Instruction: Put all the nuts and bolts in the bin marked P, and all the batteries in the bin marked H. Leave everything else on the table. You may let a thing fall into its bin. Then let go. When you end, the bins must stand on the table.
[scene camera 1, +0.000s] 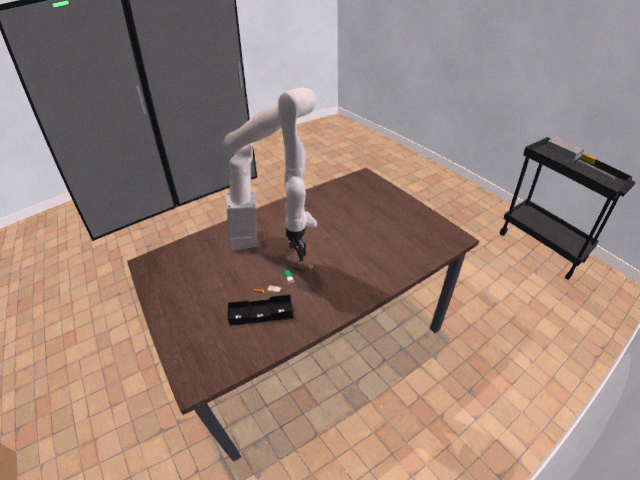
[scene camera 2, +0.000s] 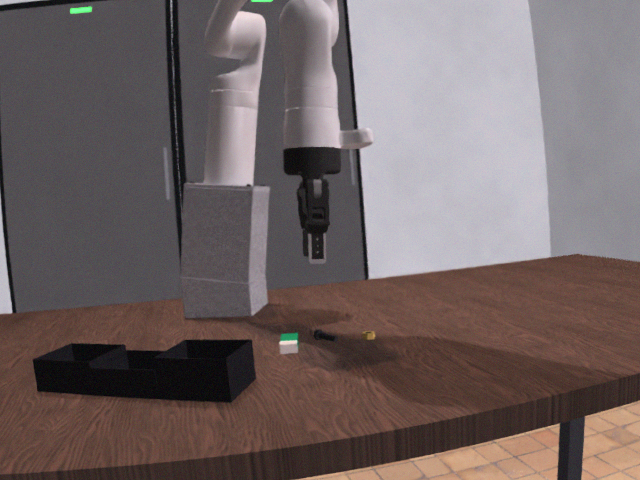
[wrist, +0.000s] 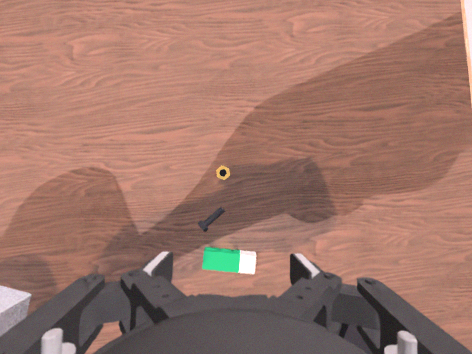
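Where they show: gripper, fingertip midpoint: (scene camera 1: 296, 254) (scene camera 2: 314, 259) (wrist: 231, 265); arm's base at its link origin: (scene camera 1: 240, 199) (scene camera 2: 228, 184).
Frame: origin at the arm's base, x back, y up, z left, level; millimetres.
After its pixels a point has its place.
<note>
A yellow hex nut (scene camera 1: 310, 266) @(x -359, y -228, z 91 mm) (scene camera 2: 368, 335) @(x -367, y -228, z 89 mm) (wrist: 223, 172) @(x -360, y -226, z 93 mm) lies flat on the table. A black bolt (scene camera 1: 297, 268) @(x -331, y -225, z 40 mm) (scene camera 2: 324, 335) @(x -332, y -227, z 39 mm) (wrist: 212, 219) @(x -332, y -225, z 40 mm) lies on its side between the nut and a green-and-white block. A small orange rod (scene camera 1: 258, 290) @(x -318, y -227, z -162 mm), possibly a battery, lies near the bins; its kind is too small to tell. The black three-part bin row (scene camera 1: 271, 318) @(x -476, y -222, z -213 mm) (scene camera 2: 191, 384) @(x -501, y -216, z -179 mm) stands upright on the table; its label letters are unreadable here. My gripper (scene camera 1: 300, 257) @(x -353, y -117, z 23 mm) (scene camera 2: 315, 261) @(x -353, y -117, z 23 mm) (wrist: 231, 265) @(x -353, y -117, z 23 mm) is open and empty, pointing down well above the table near the bolt and block.
The green-and-white block (scene camera 1: 288, 275) @(x -341, y -221, z -18 mm) (scene camera 2: 288, 343) @(x -365, y -221, z -26 mm) (wrist: 229, 260) @(x -339, y -221, z -14 mm) lies beside the bolt. A white domino (scene camera 1: 273, 288) @(x -351, y -228, z -108 mm) lies between this block and the orange rod. The robot base (scene camera 1: 242, 227) @(x -50, y -108, z -43 mm) (scene camera 2: 222, 253) @(x -56, y -121, z -34 mm) stands at the table's back edge. A cart (scene camera 1: 573, 175) stands apart, right.
</note>
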